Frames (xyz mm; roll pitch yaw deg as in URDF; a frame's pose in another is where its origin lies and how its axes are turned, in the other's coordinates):
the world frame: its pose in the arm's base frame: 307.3 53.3 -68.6 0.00 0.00 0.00
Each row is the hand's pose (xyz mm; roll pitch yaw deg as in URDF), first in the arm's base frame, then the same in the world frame.
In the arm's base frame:
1: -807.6 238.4 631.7 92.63 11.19 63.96
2: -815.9 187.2 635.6 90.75 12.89 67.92
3: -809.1 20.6 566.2 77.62 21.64 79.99
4: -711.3 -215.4 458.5 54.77 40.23 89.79
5: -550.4 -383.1 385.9 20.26 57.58 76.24
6: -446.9 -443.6 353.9 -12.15 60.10 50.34
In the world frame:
1: -1114.9 185.1 700.3 92.63 11.19 63.96
2: -1123.2 133.9 704.2 90.75 12.89 67.92
3: -1116.4 -32.7 634.8 77.62 21.64 79.99
4: -1018.6 -268.7 527.1 54.77 40.23 89.79
5: -857.7 -436.4 454.5 20.26 57.58 76.24
6: -754.2 -496.9 422.5 -12.15 60.10 50.34

